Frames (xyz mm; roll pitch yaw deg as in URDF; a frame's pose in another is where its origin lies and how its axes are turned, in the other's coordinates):
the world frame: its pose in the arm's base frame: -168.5 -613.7 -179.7 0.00 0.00 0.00
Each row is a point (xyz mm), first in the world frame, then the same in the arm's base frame.
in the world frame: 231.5 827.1 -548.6
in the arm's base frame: 63.0 213.4 -728.3
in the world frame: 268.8 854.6 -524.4
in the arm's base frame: 100.3 240.9 -704.1
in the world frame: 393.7 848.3 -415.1
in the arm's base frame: 225.2 234.6 -594.8
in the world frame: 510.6 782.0 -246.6
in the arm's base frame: 342.1 168.3 -426.3
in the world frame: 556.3 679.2 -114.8
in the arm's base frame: 387.8 65.5 -294.5
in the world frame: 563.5 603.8 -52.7
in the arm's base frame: 395.0 -9.9 -232.4
